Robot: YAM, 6 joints.
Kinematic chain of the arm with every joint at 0, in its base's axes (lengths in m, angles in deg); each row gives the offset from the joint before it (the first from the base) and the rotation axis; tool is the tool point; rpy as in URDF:
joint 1: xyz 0 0 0.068 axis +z
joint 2: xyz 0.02 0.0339 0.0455 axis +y
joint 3: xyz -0.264 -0.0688 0 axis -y
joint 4: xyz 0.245 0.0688 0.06 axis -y
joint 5: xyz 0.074 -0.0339 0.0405 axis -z
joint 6: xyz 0.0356 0 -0.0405 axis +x
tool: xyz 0 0 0 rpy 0 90 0
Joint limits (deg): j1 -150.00..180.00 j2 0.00..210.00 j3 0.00..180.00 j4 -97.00..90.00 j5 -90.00..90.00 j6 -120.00..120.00
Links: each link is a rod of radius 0.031 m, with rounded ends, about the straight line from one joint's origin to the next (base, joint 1, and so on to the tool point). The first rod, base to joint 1, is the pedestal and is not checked.
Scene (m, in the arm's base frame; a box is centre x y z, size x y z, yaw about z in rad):
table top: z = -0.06
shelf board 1: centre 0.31 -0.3 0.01 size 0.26 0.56 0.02 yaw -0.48
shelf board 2: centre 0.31 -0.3 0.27 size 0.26 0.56 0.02 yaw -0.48
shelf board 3: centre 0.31 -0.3 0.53 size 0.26 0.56 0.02 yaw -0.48
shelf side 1: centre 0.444 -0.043 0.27 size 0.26 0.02 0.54 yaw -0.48
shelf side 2: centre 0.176 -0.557 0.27 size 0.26 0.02 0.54 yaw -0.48
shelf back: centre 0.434 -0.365 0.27 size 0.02 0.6 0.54 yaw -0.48
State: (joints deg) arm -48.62 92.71 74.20 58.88 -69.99 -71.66
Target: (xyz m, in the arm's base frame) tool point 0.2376 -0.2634 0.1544
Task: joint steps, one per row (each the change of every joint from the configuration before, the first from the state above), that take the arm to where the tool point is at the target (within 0.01 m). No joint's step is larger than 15 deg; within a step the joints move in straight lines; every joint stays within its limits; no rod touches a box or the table.
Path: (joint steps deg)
1: 8.12 -12.92 -6.37 2.48 3.40 3.50
2: 8.13 -12.92 -6.38 2.48 3.40 3.50
3: 8.12 -12.93 -6.37 2.48 3.40 3.50
4: 8.12 -12.92 -6.38 2.49 3.40 3.51
5: 8.13 -12.92 -6.37 2.48 3.40 3.50
6: -0.84 13.01 -8.47 -4.10 -0.65 -13.17
7: -0.84 13.02 -8.46 -4.10 -0.64 -13.17
8: -0.84 13.01 -8.47 -4.10 -0.65 -13.17
9: -0.84 13.02 -8.46 -4.10 -0.64 -13.17
10: -0.84 13.01 -8.47 -4.10 -0.65 -13.17
11: -10.31 4.00 11.39 0.54 -3.87 12.08
12: -10.30 4.00 11.40 0.54 -3.87 12.09
13: -10.30 4.00 11.39 0.54 -3.86 12.09
14: -10.31 4.00 11.40 0.54 -3.87 12.08

